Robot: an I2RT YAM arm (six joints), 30 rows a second.
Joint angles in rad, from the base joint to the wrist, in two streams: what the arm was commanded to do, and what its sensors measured. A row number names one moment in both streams.
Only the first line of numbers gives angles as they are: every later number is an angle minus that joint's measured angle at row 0.
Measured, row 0:
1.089 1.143 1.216 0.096 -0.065 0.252
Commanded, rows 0 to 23:
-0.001 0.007 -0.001 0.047 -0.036 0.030
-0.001 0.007 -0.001 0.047 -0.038 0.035
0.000 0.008 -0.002 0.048 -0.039 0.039
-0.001 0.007 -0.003 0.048 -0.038 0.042
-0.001 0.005 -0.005 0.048 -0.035 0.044
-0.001 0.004 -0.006 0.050 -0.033 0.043
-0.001 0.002 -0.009 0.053 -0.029 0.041
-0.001 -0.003 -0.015 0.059 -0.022 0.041
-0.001 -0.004 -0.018 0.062 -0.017 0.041
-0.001 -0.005 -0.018 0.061 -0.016 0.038
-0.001 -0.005 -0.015 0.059 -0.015 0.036
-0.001 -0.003 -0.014 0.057 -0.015 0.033
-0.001 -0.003 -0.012 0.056 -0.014 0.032
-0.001 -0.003 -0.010 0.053 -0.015 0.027
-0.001 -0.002 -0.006 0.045 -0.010 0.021
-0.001 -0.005 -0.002 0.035 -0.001 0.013
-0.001 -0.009 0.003 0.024 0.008 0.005
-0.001 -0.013 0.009 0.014 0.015 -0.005
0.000 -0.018 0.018 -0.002 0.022 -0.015
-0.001 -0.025 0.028 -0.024 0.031 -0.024
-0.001 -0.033 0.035 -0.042 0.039 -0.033
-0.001 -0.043 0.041 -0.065 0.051 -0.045
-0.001 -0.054 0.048 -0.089 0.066 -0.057
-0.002 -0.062 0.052 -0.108 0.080 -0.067
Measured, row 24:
-0.002 -0.046 0.040 -0.047 0.033 -0.020
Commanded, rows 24 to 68:
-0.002 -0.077 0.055 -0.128 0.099 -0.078
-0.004 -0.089 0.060 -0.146 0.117 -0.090
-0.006 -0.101 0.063 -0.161 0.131 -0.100
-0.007 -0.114 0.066 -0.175 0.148 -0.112
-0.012 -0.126 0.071 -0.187 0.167 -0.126
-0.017 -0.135 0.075 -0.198 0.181 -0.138
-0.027 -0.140 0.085 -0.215 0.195 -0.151
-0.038 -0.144 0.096 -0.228 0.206 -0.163
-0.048 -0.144 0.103 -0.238 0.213 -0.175
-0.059 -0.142 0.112 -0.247 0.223 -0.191
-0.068 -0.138 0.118 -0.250 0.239 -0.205
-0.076 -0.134 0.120 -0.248 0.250 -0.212
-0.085 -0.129 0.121 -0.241 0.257 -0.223
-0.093 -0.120 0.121 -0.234 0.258 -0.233
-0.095 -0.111 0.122 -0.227 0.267 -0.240
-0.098 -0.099 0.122 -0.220 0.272 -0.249
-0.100 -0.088 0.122 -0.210 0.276 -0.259
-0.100 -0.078 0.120 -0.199 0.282 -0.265
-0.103 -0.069 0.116 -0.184 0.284 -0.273
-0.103 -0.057 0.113 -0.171 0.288 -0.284
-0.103 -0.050 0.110 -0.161 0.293 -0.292
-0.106 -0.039 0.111 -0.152 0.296 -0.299
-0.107 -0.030 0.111 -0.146 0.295 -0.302
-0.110 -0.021 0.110 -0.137 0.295 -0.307
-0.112 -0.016 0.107 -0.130 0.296 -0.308
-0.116 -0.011 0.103 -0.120 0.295 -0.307
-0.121 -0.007 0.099 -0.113 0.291 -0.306
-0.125 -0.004 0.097 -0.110 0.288 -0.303
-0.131 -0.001 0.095 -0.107 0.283 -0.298
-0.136 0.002 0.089 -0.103 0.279 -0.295
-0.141 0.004 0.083 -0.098 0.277 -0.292
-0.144 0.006 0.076 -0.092 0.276 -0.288
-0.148 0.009 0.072 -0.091 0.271 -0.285
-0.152 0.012 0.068 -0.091 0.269 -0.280
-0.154 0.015 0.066 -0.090 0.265 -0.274
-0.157 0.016 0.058 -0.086 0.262 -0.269
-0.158 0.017 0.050 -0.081 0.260 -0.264
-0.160 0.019 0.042 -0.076 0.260 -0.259
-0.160 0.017 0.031 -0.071 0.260 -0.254
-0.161 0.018 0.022 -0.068 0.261 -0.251
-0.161 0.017 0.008 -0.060 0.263 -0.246
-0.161 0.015 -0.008 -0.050 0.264 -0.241
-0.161 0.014 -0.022 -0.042 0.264 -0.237
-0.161 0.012 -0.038 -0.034 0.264 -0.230
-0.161 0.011 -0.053 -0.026 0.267 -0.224
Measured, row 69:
-0.161 0.013 -0.026 -0.085 0.267 -0.248
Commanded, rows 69 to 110:
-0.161 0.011 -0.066 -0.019 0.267 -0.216
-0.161 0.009 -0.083 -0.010 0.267 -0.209
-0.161 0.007 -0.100 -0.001 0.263 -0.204
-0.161 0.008 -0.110 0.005 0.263 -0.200
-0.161 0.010 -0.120 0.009 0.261 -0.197
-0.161 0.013 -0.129 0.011 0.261 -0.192
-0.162 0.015 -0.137 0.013 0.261 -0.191
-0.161 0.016 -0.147 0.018 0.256 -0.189
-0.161 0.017 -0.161 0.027 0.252 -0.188
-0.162 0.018 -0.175 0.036 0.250 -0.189
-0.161 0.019 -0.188 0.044 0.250 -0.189
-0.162 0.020 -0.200 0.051 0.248 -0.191
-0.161 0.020 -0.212 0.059 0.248 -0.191
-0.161 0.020 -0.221 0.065 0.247 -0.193
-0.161 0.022 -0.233 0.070 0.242 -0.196
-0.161 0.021 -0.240 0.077 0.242 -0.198
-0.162 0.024 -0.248 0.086 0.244 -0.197
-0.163 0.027 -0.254 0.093 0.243 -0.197
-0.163 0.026 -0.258 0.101 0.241 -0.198
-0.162 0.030 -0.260 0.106 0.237 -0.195
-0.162 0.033 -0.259 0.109 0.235 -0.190
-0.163 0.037 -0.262 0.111 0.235 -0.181
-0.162 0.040 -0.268 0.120 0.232 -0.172
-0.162 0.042 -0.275 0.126 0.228 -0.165
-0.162 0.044 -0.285 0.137 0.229 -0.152
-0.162 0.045 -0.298 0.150 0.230 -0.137
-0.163 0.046 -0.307 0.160 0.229 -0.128
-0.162 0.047 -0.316 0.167 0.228 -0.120
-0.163 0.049 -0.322 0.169 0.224 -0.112
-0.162 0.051 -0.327 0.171 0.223 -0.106
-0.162 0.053 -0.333 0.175 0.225 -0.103
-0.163 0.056 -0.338 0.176 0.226 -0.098
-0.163 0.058 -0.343 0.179 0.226 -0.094
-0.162 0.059 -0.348 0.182 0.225 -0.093
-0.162 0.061 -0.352 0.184 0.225 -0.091
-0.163 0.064 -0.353 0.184 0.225 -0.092
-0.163 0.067 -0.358 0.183 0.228 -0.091
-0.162 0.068 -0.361 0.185 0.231 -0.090
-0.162 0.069 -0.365 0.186 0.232 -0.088
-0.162 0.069 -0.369 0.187 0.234 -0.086
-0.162 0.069 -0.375 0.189 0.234 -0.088
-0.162 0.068 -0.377 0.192 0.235 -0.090
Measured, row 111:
-0.163 0.065 -0.366 0.165 0.237 -0.105
